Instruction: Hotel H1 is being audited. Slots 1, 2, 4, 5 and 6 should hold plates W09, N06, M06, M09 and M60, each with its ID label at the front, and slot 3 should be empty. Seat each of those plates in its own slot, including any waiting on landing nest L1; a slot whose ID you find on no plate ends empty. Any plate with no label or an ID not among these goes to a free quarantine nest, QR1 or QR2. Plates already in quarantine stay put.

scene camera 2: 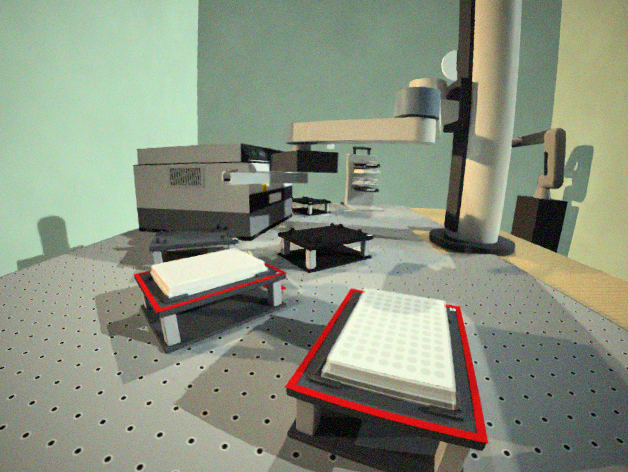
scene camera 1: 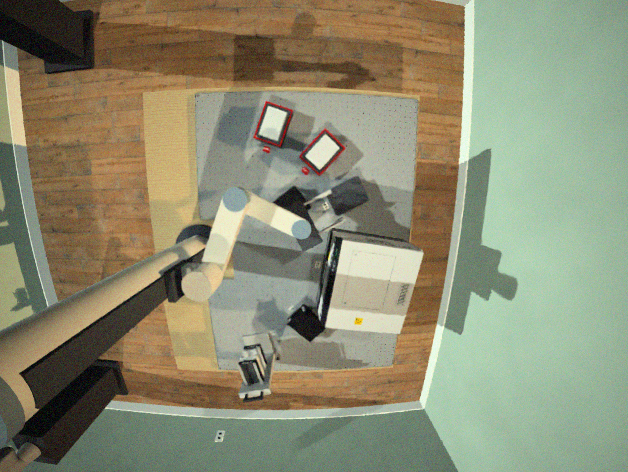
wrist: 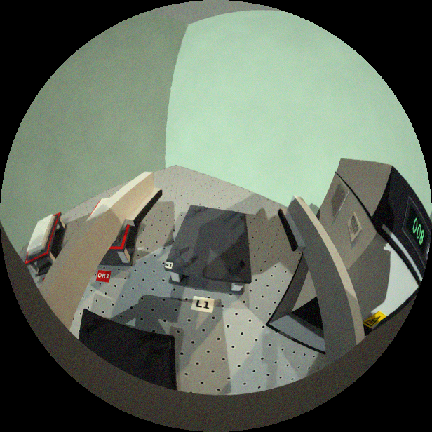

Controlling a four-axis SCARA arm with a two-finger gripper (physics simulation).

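Where they show: gripper, fingertip midpoint: (scene camera 2: 226, 177) (scene camera 1: 338, 205); arm's base, link origin: (scene camera 2: 470, 243) (scene camera 1: 201, 249).
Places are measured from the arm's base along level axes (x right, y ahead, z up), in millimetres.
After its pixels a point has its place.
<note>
My gripper (scene camera 1: 336, 206) @[x -230, y 642, z 177 mm] (wrist: 222, 191) is open and empty; its fingers stand wide apart, level with each other, pointing towards landing nest L1 (scene camera 1: 351, 196) @[x -261, y 719, z 63 mm] (scene camera 2: 192, 239) @[x -292, y 692, z 63 mm] (wrist: 210, 247). No plate shows on dark L1. Red-rimmed QR1 (scene camera 1: 312, 142) @[x -490, y 542, z 63 mm] (scene camera 2: 221, 292) @[x -498, y 549, z 63 mm] bears a white plate (scene camera 1: 322, 152) @[x -447, y 585, z 77 mm] (scene camera 2: 208, 273) @[x -480, y 571, z 77 mm]; in the wrist view the left finger hides most of it. The second red-rimmed nest (scene camera 1: 268, 142) @[x -488, y 355, z 63 mm] (scene camera 2: 386, 414) @[x -642, y 396, z 63 mm] bears another white plate (scene camera 1: 274, 123) @[x -565, y 382, z 77 mm] (scene camera 2: 393, 340) @[x -588, y 383, z 77 mm] (wrist: 42, 237). Hotel H1 (scene camera 1: 256, 393) @[x 614, y 288, z 273 mm] (scene camera 2: 352, 182) holds several plates (scene camera 1: 251, 372) @[x 531, y 263, z 227 mm]; their IDs are too small to read.
A black nest (scene camera 1: 290, 198) @[x -249, y 449, z 62 mm] (scene camera 2: 324, 236) @[x -229, y 441, z 63 mm] (wrist: 130, 352) stands partly beneath the arm. A large instrument (scene camera 1: 375, 284) @[x 75, y 792, z 255 mm] (scene camera 2: 192, 187) @[x -87, y 794, z 146 mm] (wrist: 340, 215) stands beside L1. A small black nest (scene camera 1: 307, 323) @[x 371, y 527, z 63 mm] (scene camera 2: 310, 203) @[x 291, y 505, z 61 mm] stands between it and the hotel. The arm's column (scene camera 2: 489, 152) @[x -72, y 21, z 263 mm] rises at the side.
</note>
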